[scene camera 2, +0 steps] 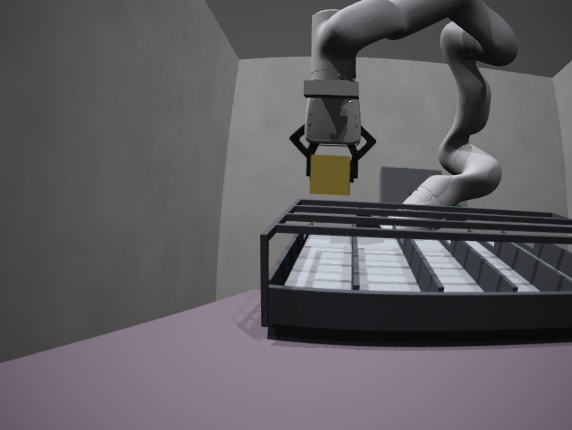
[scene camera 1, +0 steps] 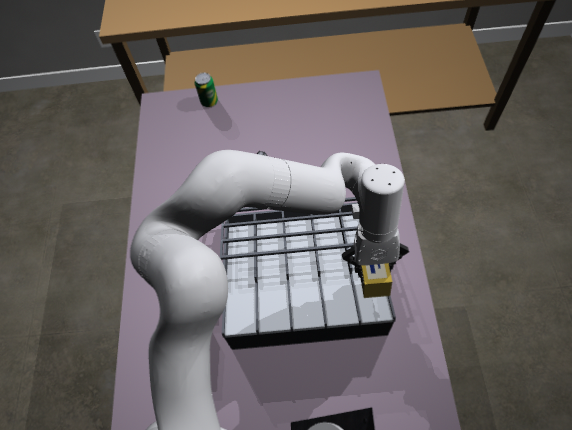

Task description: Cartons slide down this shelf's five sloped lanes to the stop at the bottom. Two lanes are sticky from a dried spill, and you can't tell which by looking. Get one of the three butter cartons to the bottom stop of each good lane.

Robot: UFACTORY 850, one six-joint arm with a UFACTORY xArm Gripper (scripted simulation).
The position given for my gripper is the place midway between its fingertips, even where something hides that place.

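Observation:
You'd see my gripper [scene camera 1: 373,271] there, to begin with. And my gripper [scene camera 2: 331,181] is visible again here, along with a stop [scene camera 2: 294,306].

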